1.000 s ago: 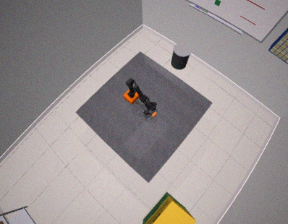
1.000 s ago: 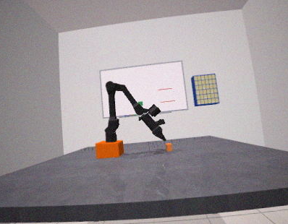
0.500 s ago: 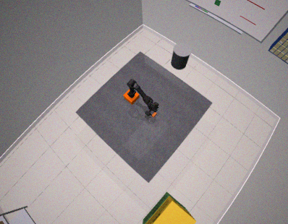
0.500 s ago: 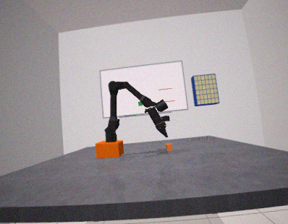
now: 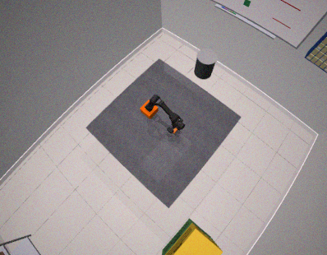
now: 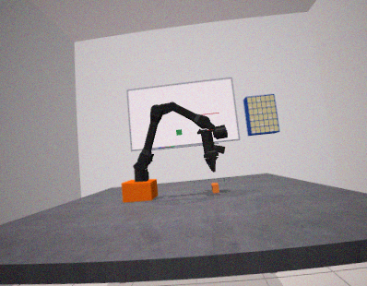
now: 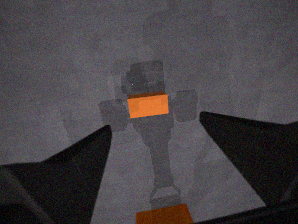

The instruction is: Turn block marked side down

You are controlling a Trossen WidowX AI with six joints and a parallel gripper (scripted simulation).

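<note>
Now: gripper tip 80 mm above the block and 10 mm past it.
</note>
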